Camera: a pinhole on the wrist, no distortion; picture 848 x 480 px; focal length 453.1 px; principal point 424.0 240.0 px. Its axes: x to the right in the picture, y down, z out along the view. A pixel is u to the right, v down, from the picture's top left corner.
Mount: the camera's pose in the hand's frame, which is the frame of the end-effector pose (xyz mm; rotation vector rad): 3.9 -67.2 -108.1 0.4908 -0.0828 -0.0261
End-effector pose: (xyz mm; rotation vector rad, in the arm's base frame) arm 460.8 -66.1 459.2 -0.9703 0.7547 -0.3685
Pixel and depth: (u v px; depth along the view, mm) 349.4 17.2 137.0
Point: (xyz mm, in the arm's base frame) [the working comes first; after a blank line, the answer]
In the camera's frame: -22.6 -67.4 137.0

432.5 -161.6 625.2
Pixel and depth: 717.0 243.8 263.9
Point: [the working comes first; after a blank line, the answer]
In the camera's frame: 170.7 2.2 263.9

673.0 -177.6 611.0
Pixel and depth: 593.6 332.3 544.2
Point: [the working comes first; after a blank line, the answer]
In the camera's frame: 203.7 110.9 544.2

897.0 -21.9 741.5
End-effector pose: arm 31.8 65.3 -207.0 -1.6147 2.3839 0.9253
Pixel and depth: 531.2 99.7 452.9
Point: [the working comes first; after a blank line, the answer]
In the camera's frame: 107.2 -140.2 452.9

304.7 33.8 -594.2
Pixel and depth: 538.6 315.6 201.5
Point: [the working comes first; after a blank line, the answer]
In the camera's frame: 51.0 33.6 201.5

112.8 50.2 -350.4
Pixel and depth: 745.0 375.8 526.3
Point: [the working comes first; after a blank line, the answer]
In the camera's frame: 372.9 157.7 526.3

-47.3 0.0 -793.5
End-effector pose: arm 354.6 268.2 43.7 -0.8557 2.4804 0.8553
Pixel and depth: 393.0 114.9 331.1
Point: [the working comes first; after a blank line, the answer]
In the camera's frame: -22.7 -91.4 331.1

607.9 188.0 -161.5
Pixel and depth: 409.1 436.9 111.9
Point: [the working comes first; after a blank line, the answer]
In the camera's frame: -3.7 48.6 111.9

413.4 232.2 6.5
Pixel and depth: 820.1 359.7 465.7
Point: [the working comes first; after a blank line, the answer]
In the camera's frame: 407.1 123.0 465.7

265.6 242.6 -520.3
